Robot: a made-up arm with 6 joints.
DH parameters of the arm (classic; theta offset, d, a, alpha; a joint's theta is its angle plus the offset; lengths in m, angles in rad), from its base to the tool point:
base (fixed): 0 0.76 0.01 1.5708
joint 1: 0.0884 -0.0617 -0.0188 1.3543
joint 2: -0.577 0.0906 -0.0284 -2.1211
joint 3: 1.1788 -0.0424 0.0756 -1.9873
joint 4: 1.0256 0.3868 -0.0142 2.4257
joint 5: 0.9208 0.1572 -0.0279 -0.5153
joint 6: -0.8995 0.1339 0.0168 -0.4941
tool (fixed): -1.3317 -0.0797 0 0
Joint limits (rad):
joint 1: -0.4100..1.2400
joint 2: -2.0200..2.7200
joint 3: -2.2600..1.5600
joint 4: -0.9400..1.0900
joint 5: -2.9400..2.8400
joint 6: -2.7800..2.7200
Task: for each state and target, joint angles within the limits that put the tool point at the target. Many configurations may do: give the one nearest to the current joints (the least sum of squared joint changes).
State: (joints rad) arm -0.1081 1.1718 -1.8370 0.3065 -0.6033 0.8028
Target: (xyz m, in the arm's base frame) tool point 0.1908 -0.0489 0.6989
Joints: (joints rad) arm -0.4100 1.2535 -1.9070 -0.3022 -0.3619 0.4485
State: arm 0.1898 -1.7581 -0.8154 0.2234 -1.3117 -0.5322
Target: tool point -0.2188 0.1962 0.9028
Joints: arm -0.2054 -1.3073 -1.0960 0.2098 -1.4034 -0.6159
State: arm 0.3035 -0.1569 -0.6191 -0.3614 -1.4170 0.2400
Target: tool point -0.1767 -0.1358 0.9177
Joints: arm -0.1794 -0.6281 0.1475 -0.3950 -1.6623 -0.1154
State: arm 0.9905 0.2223 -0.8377 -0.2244 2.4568 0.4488
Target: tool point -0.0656 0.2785 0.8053
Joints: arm 1.0295 0.1555 -0.9744 -0.3400 2.3244 0.5191
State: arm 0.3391 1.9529 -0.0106 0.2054 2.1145 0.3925
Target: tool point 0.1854 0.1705 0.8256
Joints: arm -0.2621 1.9326 -0.3759 -0.1709 1.5281 0.0346
